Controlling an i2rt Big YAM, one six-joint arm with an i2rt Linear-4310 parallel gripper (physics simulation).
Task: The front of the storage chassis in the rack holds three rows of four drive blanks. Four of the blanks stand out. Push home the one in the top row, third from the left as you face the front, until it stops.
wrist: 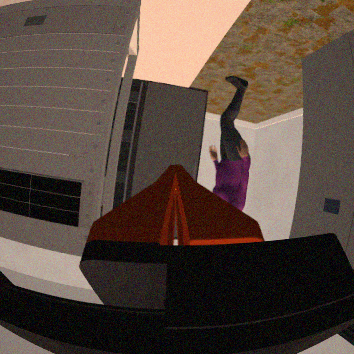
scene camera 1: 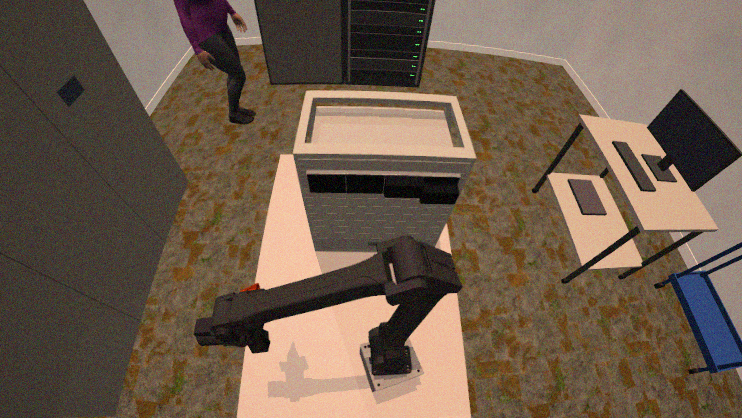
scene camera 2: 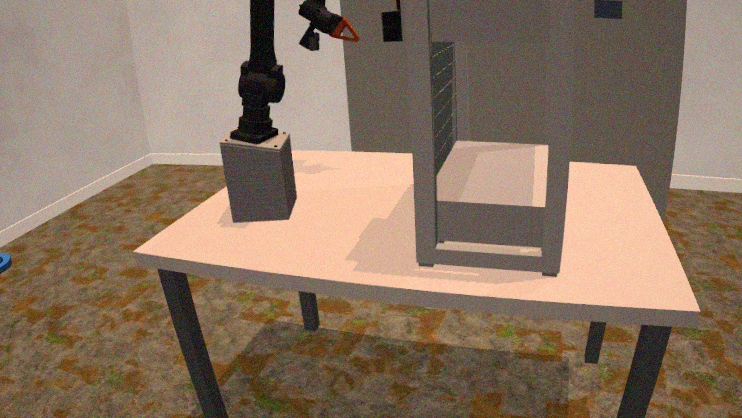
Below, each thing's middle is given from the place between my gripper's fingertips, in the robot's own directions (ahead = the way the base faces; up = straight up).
My gripper is now 420 mm short of the rack (scene camera 2: 511, 194), 350 mm to the left of it and 110 mm above it.
